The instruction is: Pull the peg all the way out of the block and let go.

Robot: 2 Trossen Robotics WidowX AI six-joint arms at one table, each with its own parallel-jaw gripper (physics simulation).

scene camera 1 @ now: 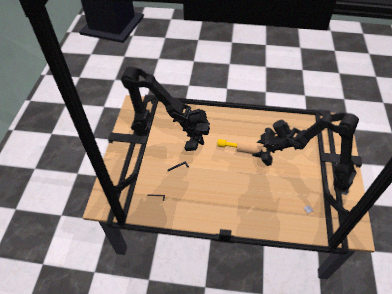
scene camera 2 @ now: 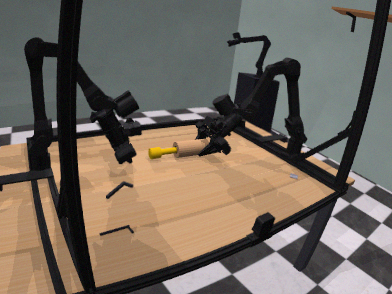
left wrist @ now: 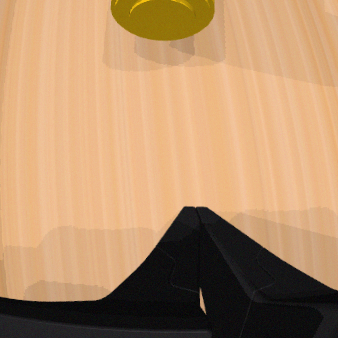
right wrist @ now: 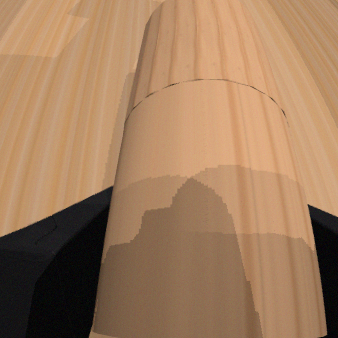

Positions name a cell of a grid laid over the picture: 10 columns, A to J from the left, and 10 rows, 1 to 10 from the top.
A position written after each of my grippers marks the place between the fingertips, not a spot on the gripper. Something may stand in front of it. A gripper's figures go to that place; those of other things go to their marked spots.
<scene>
My left gripper (scene camera 2: D6) is 97 cm from the lens. My right gripper (scene camera 2: E6): 106 cm from the lens.
</scene>
